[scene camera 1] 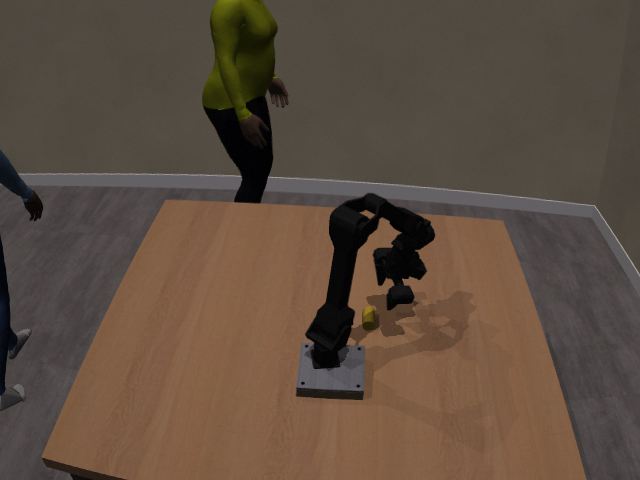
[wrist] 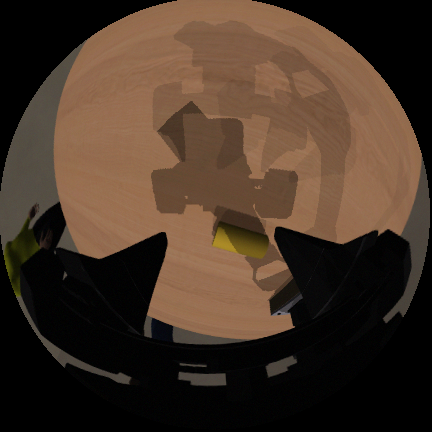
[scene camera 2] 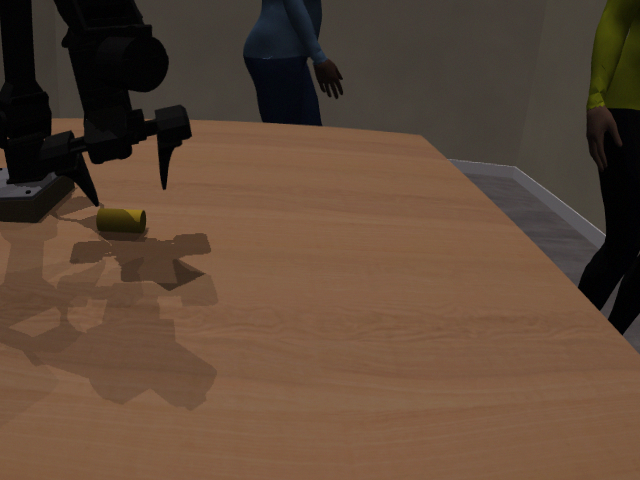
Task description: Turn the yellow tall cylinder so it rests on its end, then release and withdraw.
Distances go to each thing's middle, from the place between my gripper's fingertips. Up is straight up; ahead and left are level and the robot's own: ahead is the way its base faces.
Right now my hand is 2 cm past the yellow tall cylinder (wrist: 230,237), 4 cm to the right of it and 5 cm above it.
